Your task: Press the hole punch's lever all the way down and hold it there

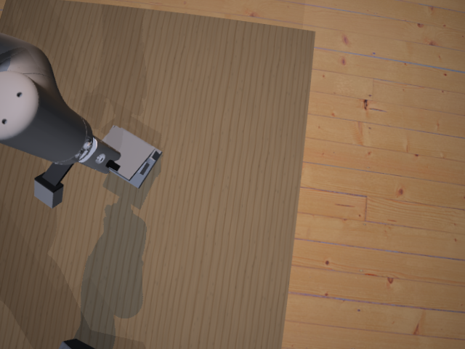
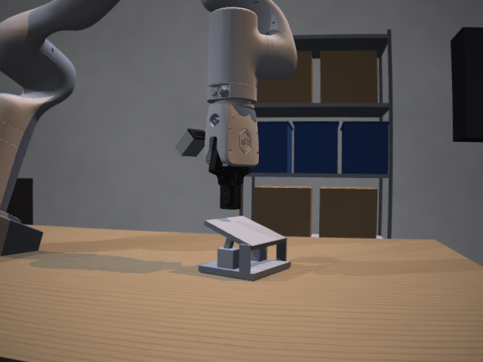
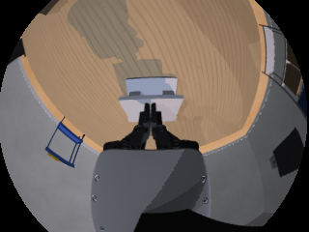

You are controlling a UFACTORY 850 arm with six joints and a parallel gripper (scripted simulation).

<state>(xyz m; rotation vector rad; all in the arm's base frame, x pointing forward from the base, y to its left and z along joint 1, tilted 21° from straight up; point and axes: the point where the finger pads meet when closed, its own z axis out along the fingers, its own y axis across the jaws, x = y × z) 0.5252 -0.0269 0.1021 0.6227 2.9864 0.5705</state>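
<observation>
My hand is 60 mm above the flat lever, 30 mm short of it and 10 mm to the left of it. Also, from my hand: hole punch: 80 mm below, 40 mm ahead, 10 mm to the right.
</observation>
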